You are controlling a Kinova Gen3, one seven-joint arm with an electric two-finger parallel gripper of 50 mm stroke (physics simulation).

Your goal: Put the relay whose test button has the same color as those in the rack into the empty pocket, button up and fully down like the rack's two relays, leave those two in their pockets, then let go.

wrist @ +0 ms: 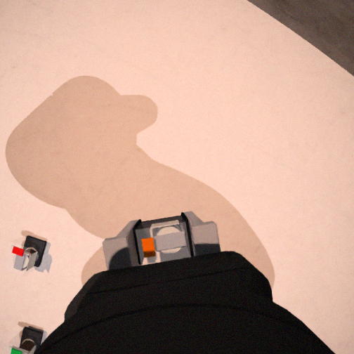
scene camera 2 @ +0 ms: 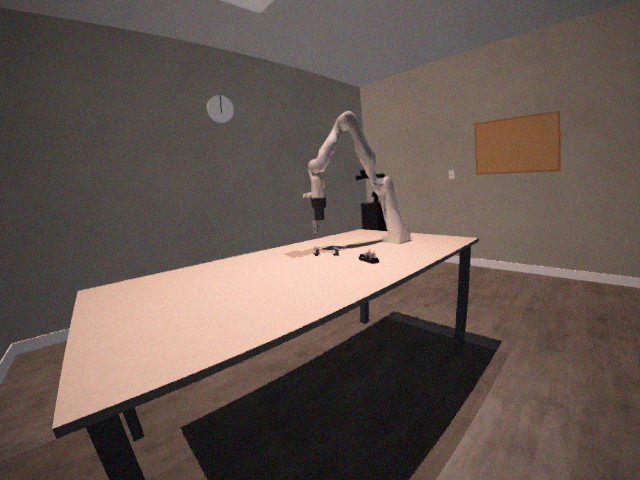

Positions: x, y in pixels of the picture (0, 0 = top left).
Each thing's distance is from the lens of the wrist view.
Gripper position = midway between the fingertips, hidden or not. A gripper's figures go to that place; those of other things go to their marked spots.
my gripper point(wrist: 163, 231): 0.19 m
relay point(wrist: 163, 239): 0.15 m
